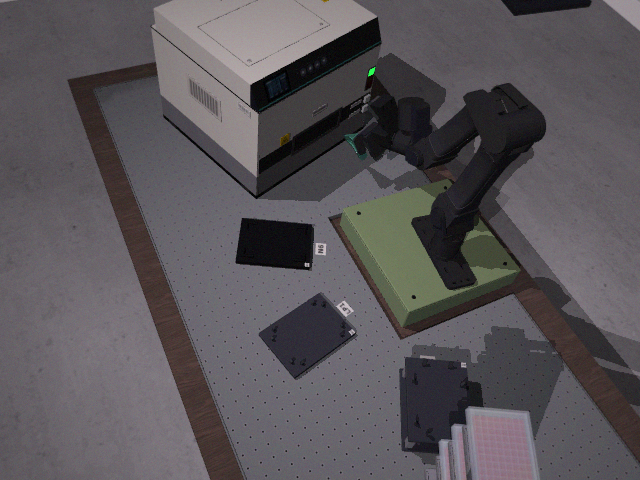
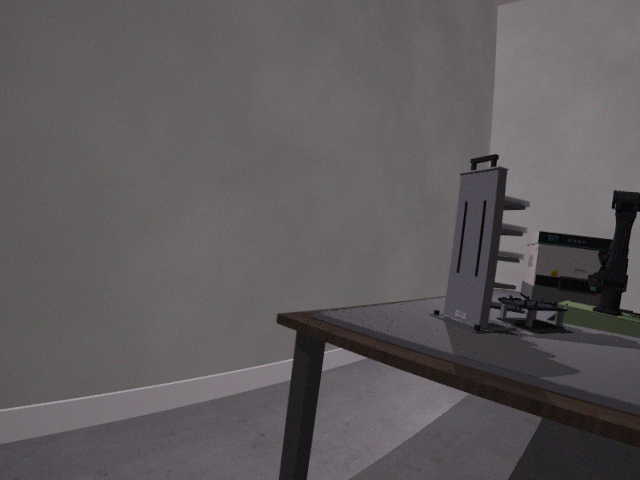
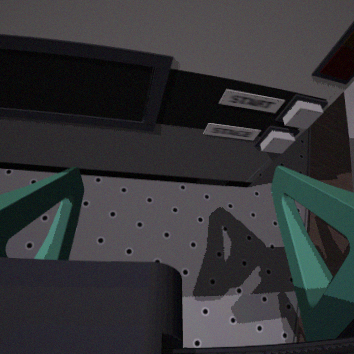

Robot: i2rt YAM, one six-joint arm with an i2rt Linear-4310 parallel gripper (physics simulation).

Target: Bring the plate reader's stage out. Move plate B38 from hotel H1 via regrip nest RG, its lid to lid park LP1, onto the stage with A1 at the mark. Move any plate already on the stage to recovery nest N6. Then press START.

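Pixels of known places: gripper, fingertip midpoint: (image 1: 359, 125) (image 2: 602, 287) (image 3: 177, 177); arm's base, origin of the base link: (image 1: 441, 251) (image 2: 607, 312).
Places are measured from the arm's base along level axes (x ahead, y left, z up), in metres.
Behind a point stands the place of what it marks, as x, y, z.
Observation:
The plate reader (image 1: 206, 129) @[0.432, -0.447, 0.046] (image 2: 560, 263) @[0.258, -0.332, 0.147] (image 3: 200, 30) @[0.096, -0.412, 0.108] has a dark slot (image 1: 316, 129) @[0.181, -0.370, 0.066] (image 3: 75, 85) @[0.150, -0.385, 0.062] in its front; no stage shows outside it. The START button (image 3: 303, 115) @[0.021, -0.441, 0.072] sits above the STAGE button (image 3: 278, 142) @[0.021, -0.441, 0.041], right of the slot. My gripper (image 1: 355, 145) (image 3: 177, 177) @[0.074, -0.360, 0.066] is open and empty, in front of the reader near the buttons. Nest N6 (image 1: 275, 243) @[0.347, -0.139, -0.035] and lid park LP1 (image 1: 307, 335) @[0.348, 0.099, -0.038] hold no plate or lid. A raised nest (image 1: 436, 400) @[0.168, 0.316, 0.013] (image 2: 537, 304) @[0.154, 0.307, 0.013], its label unreadable, stands empty by the hotel (image 2: 473, 248) @[0.255, 0.581, 0.150]. Lidded plates (image 1: 501, 444) @[0.229, 0.474, 0.296] sit in the hotel; B38 cannot be told.
The arm stands on a green base block (image 1: 377, 248) @[0.142, -0.043, 0.005] (image 2: 594, 317) @[0.022, 0.113, -0.014], beside N6 and LP1. A green light (image 1: 371, 71) @[0.023, -0.446, 0.154] glows on the reader's right front. The tall hotel stands near the table's end. A wooden rim (image 1: 149, 279) @[0.631, -0.132, -0.060] edges the perforated table top.

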